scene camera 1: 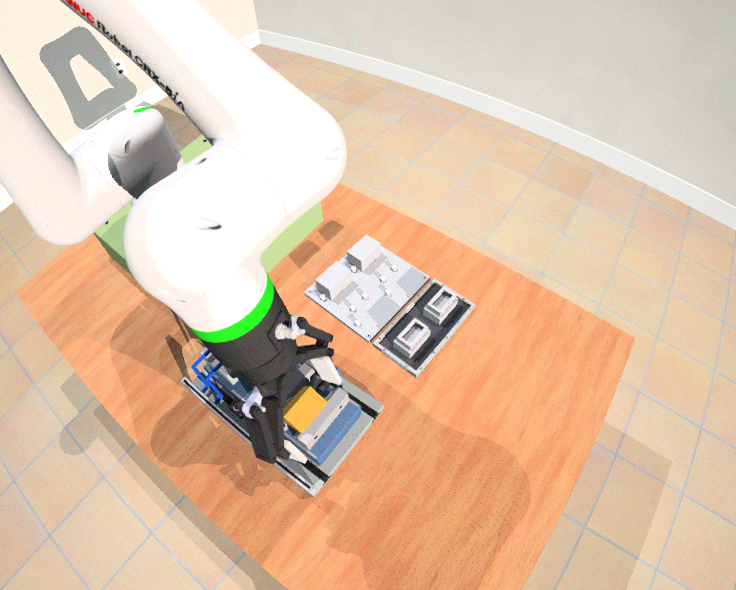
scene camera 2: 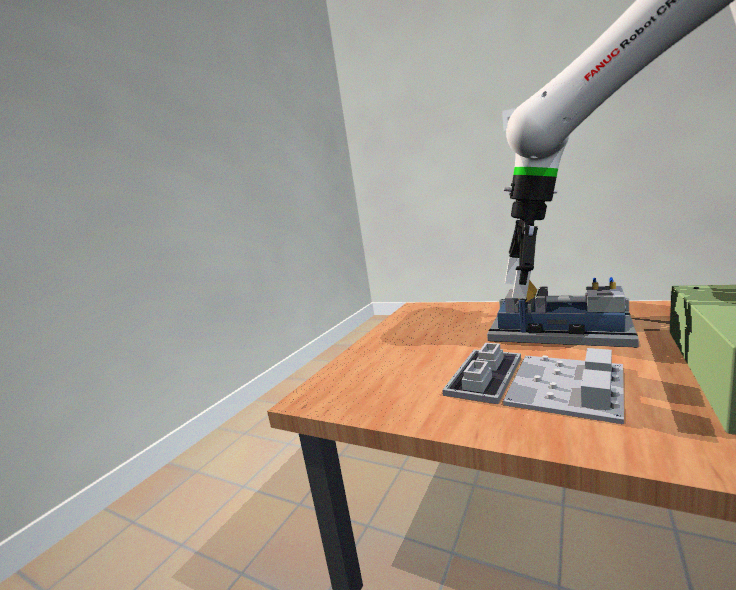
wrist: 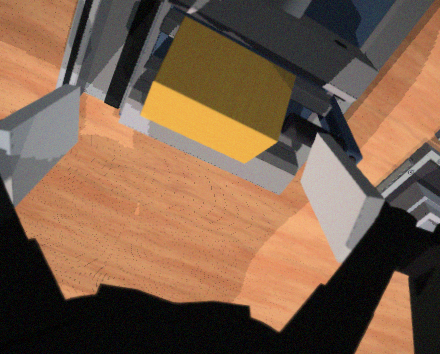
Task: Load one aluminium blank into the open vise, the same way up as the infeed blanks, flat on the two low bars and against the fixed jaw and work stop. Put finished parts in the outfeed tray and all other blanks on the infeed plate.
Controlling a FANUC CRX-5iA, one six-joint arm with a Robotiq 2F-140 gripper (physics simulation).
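Frame: origin at the arm's base, x right, y down, z ahead, level; metres.
Seen in the pictures: gripper, between the fingertips: (scene camera 1: 315, 417) (scene camera 2: 514, 290) (wrist: 196, 136).
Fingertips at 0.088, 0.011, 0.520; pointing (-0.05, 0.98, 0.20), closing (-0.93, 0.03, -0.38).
Observation:
Offsets run from my fingertips to a thing's top centre, as dx, dy, dz. "pt": to the spot under its first point. Level surfaces: height alone.
An orange-yellow block @[+0.003, -0.024, -0.025] (scene camera 1: 305, 408) (scene camera 2: 531, 290) (wrist: 220, 85) sits at the jaws of the blue and grey vise @[+0.005, -0.001, -0.096] (scene camera 1: 339, 433) (scene camera 2: 568, 320); it looks tilted in scene camera 2. My gripper (scene camera 1: 315, 413) (scene camera 2: 522, 291) (wrist: 196, 136) is open over the vise's outer end, its pale fingertips wide apart on either side of the block, not touching it. Two grey blanks @[-0.319, +0.055, -0.200] (scene camera 1: 364, 253) @[-0.228, +0.055, -0.197] (scene camera 1: 332, 282) (scene camera 2: 598, 358) (scene camera 2: 595, 391) stand on the infeed plate @[-0.274, +0.090, -0.150] (scene camera 1: 402, 295) (scene camera 2: 568, 409). Two pocketed parts @[pt -0.298, +0.071, +0.004] (scene camera 1: 437, 315) @[pt -0.204, +0.074, -0.002] (scene camera 1: 402, 348) (scene camera 2: 491, 358) (scene camera 2: 476, 383) sit in the dark outfeed tray (scene camera 1: 433, 334) (scene camera 2: 469, 395). The low bars are hidden.
Several small pegs stand on the infeed plate. Blue tubing @[pt +0.073, -0.010, -0.199] (scene camera 1: 197, 363) rises at the vise's rear. The green robot base (scene camera 1: 294, 236) (scene camera 2: 709, 344) stands beside the wooden table @[dy +0.099] (scene camera 1: 522, 368) (scene camera 2: 368, 393). The outfeed tray is alongside the infeed plate.

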